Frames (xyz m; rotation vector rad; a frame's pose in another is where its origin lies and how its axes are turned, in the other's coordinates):
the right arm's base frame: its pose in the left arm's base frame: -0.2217 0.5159 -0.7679 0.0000 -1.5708 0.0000
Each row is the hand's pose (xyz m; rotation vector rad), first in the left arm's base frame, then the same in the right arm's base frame.
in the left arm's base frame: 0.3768 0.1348 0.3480 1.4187 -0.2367 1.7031
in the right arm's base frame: 1.1159 -0.3811 -0.5985 2.2712 0.6237 0.2069
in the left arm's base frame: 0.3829 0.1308 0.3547 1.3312 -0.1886 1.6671
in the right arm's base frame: 1.1226 -0.3851 -0.6046 2.2043 0.7214 0.2469
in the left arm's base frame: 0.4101 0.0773 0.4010 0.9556 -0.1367 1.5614
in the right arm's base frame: 1.1689 -0.4386 -0.6318 1.8860 0.9496 0.4539
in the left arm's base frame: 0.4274 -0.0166 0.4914 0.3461 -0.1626 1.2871
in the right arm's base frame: 1.2593 -0.5325 -0.6491 1.2368 1.1567 0.7126
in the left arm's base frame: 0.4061 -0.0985 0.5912 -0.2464 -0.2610 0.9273
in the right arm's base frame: 1.3591 -0.6144 -0.6278 0.5124 1.1827 0.8833
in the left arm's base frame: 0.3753 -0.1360 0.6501 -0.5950 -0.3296 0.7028
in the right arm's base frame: 1.4180 -0.6519 -0.5970 0.0804 1.1254 0.9683
